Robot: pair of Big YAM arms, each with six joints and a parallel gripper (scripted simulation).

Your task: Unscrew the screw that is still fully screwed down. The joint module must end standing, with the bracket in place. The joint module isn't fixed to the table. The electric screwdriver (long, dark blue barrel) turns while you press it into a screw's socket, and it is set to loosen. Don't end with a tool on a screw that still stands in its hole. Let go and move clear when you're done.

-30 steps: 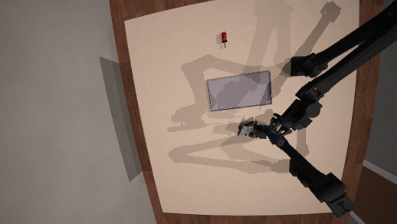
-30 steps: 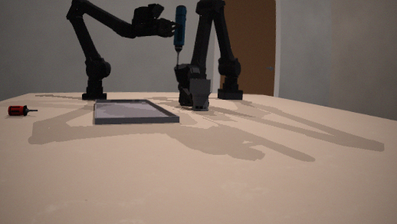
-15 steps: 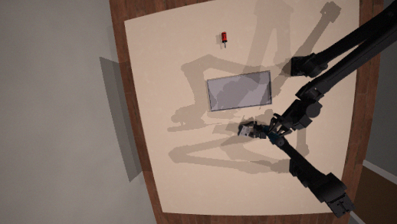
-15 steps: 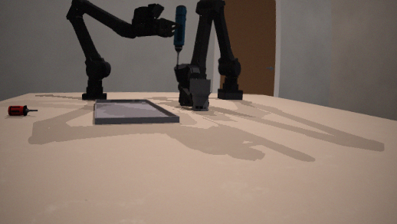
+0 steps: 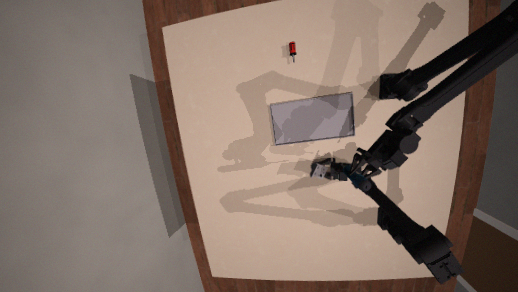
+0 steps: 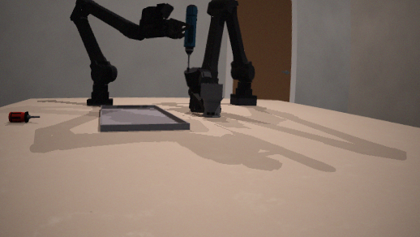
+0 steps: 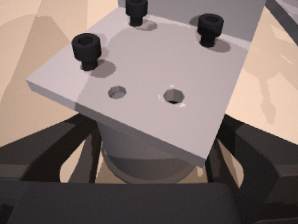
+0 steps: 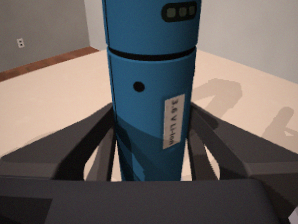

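My left hand is 1 cm below the grey joint module. The rest, counted from my left hand: grey bracket (5 cm above); screwdriver bit (16 cm above, 8 cm behind, 6 cm to the right); shallow grey tray (26 cm to the right, 2 cm below, 1 cm ahead).
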